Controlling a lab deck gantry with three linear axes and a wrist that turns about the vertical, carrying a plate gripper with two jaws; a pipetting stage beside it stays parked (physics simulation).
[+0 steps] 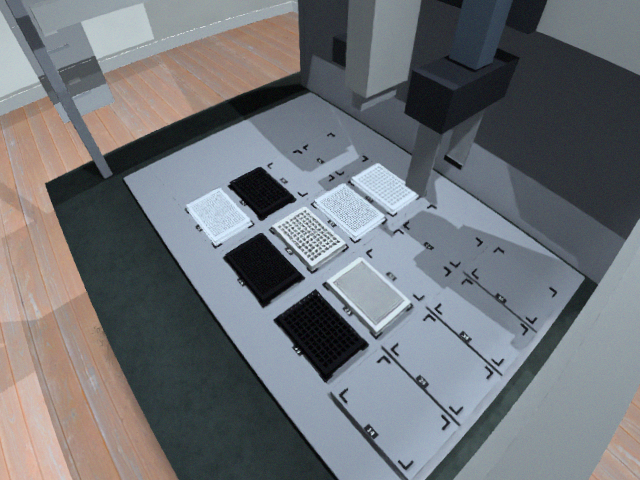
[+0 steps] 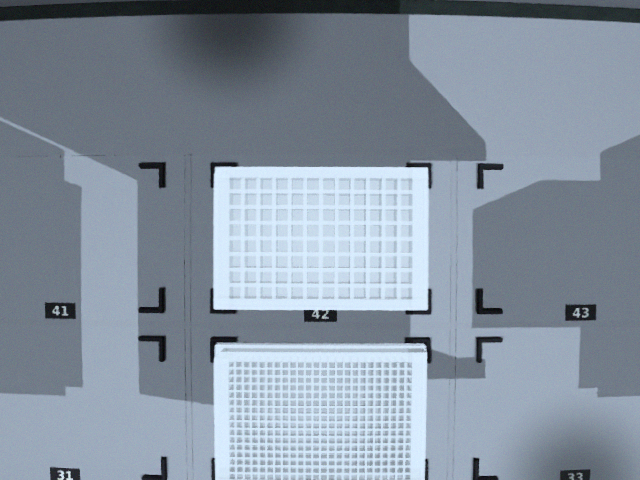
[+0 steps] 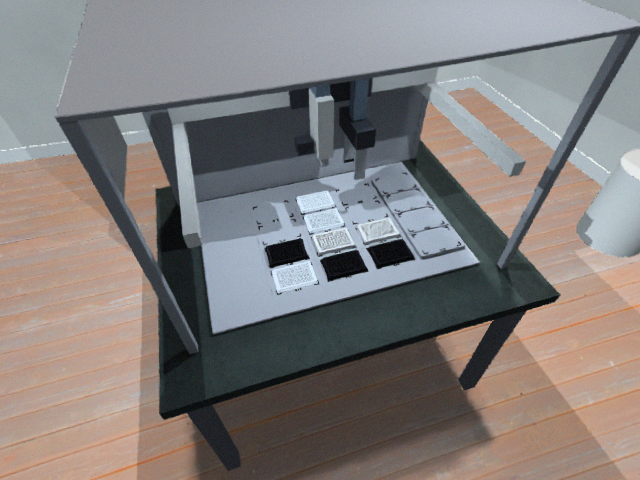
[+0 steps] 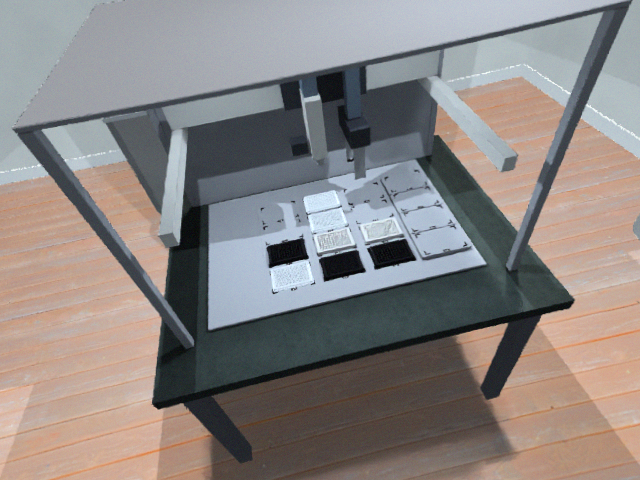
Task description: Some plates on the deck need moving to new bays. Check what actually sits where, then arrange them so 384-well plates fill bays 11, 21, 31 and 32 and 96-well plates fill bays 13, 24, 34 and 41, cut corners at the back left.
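Places are measured from the robot's base along level axes (x right, y ahead, z up), in metres.
Pixels of known places: gripper, between the fingertips: (image 1: 435,176) (image 3: 353,169) (image 4: 356,168); robot's base, origin of its link: (image 1: 187,209) (image 3: 277,293) (image 4: 273,292).
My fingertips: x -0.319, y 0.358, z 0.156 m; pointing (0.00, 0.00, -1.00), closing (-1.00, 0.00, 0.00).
Observation:
Ahead of a thing's pixels: the offset from my fingertips to its middle. "*": to the spot under its first point.
My gripper (image 1: 435,175) (image 3: 354,168) (image 4: 355,167) is open and empty, raised above the back of the deck. A white 96-well plate @(dx -0.045, dy -0.130, dz -0.149 m) (image 1: 385,186) (image 2: 320,237) is in bay 42. A white 384-well plate @(dx +0.062, dy -0.130, dz -0.149 m) (image 1: 349,210) (image 2: 320,418) is in bay 32. A cream 96-well plate @(dx +0.169, dy -0.130, dz -0.149 m) (image 1: 309,236) is in bay 22, a black 384-well plate @(dx +0.276, dy -0.130, dz -0.149 m) (image 1: 263,267) in bay 12, a white 384-well plate @(dx +0.276, dy -0.294, dz -0.149 m) (image 1: 218,214) in bay 11. A black plate @(dx +0.169, dy -0.294, dz -0.149 m) (image 1: 262,191) in bay 21 has unclear wells. A black 96-well plate @(dx +0.276, dy +0.034, dz -0.149 m) (image 1: 321,334) is in bay 13. A cream plate @(dx +0.169, dy +0.034, dz -0.149 m) (image 1: 368,294) in bay 23 looks flat-topped. Cut corners are unclear.
The parked pipetting stage (image 1: 379,51) (image 3: 322,126) (image 4: 313,126) hangs left of the gripper. A raised strip @(* dx +0.327, dy +0.199, dz -0.146 m) (image 3: 443,251) (image 4: 447,251) at the deck's right holds the column-4 bays. Frame posts @(* dx +0.435, dy +0.347, dz +0.279 m) (image 3: 566,149) (image 4: 568,139) stand at the table's front corners.

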